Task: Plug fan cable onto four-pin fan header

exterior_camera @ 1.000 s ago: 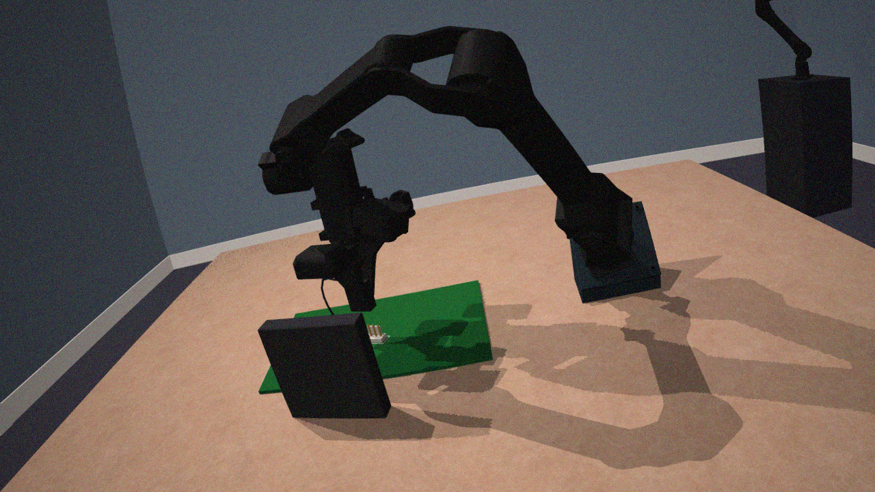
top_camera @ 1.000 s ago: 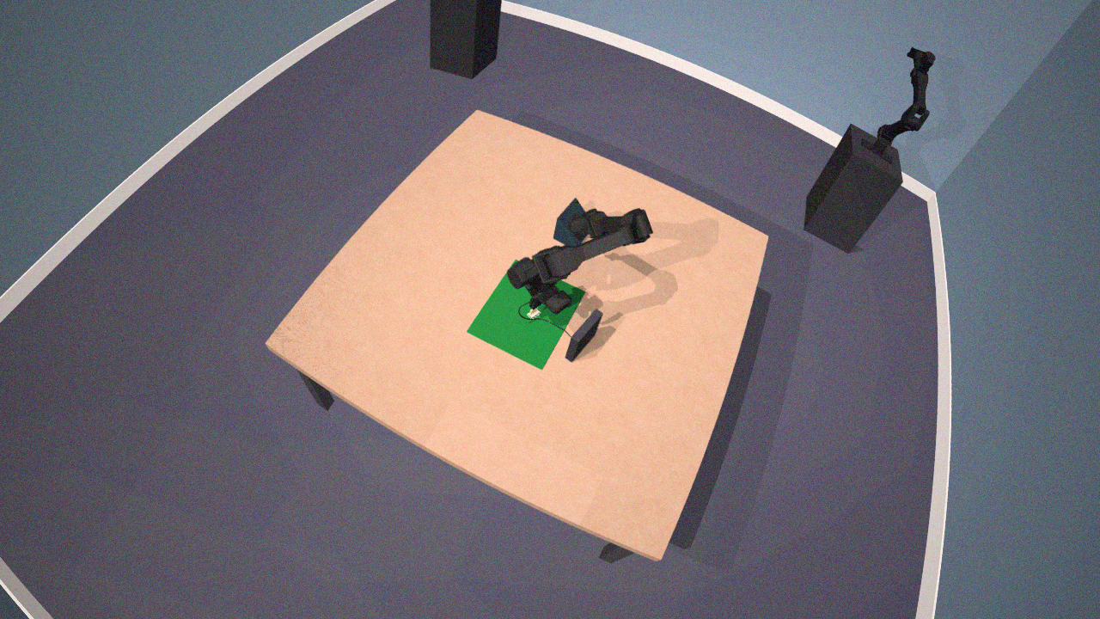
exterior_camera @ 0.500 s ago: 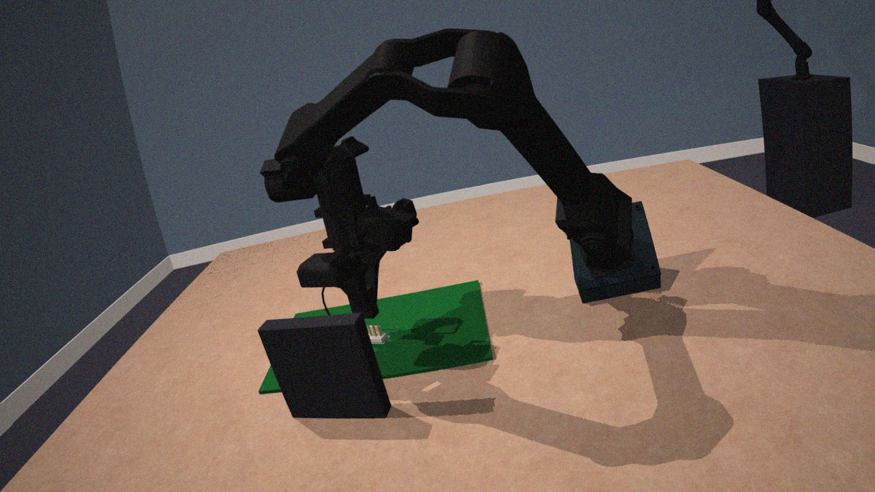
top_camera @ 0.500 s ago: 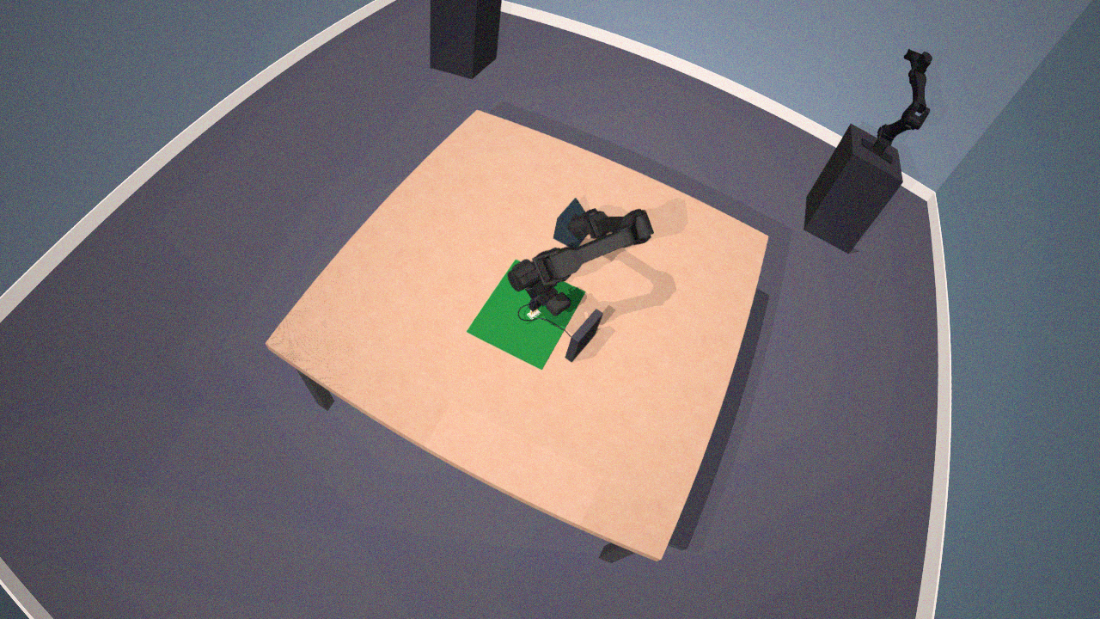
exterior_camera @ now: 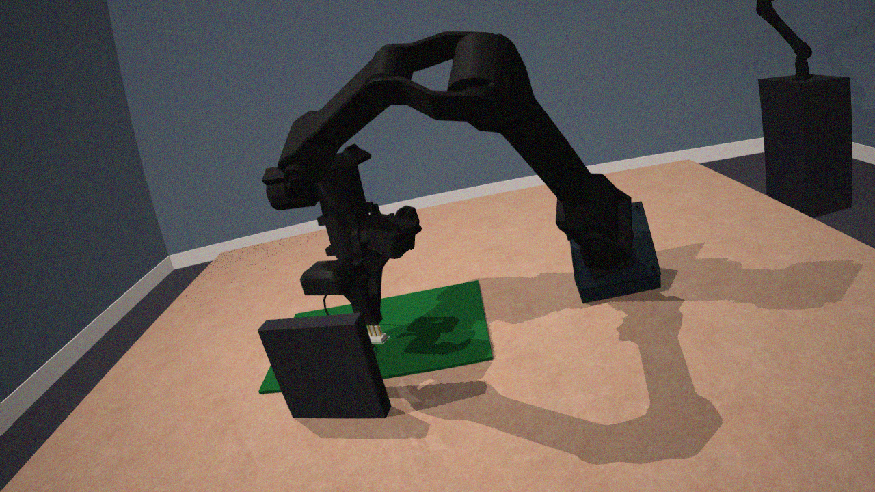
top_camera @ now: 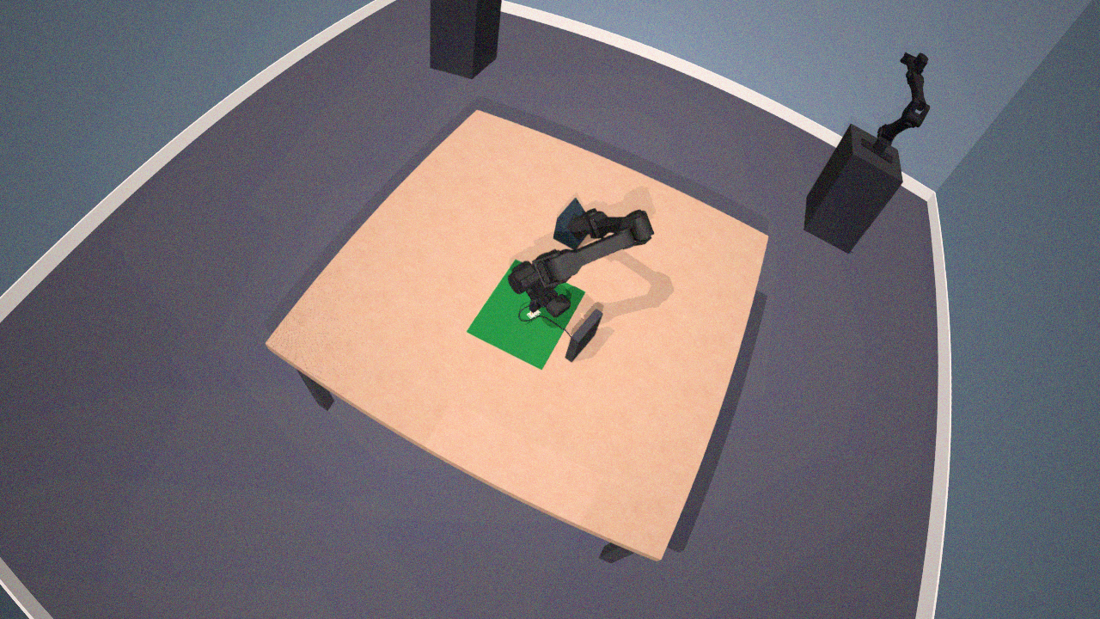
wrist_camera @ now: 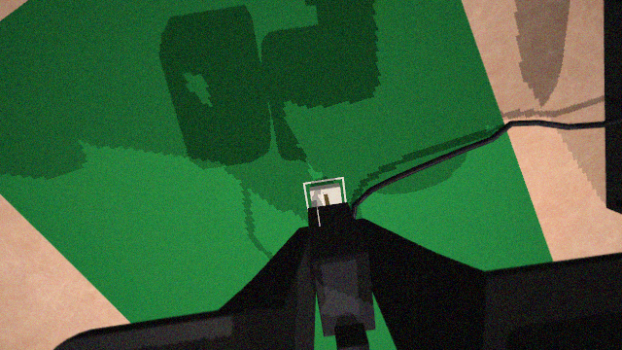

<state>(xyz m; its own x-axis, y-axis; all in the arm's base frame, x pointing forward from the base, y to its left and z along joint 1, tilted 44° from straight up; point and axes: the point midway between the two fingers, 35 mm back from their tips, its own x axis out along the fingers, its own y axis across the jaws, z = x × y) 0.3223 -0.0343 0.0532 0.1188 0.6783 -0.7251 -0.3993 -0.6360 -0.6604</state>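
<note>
Now: gripper tip 1 cm short of the black plug and 1 cm below it. Also, from my gripper tip: dark fan 4 cm ahead, 15 cm to the left, 2 cm above; then green board 1 cm ahead, 2 cm to the right, 6 cm below.
</note>
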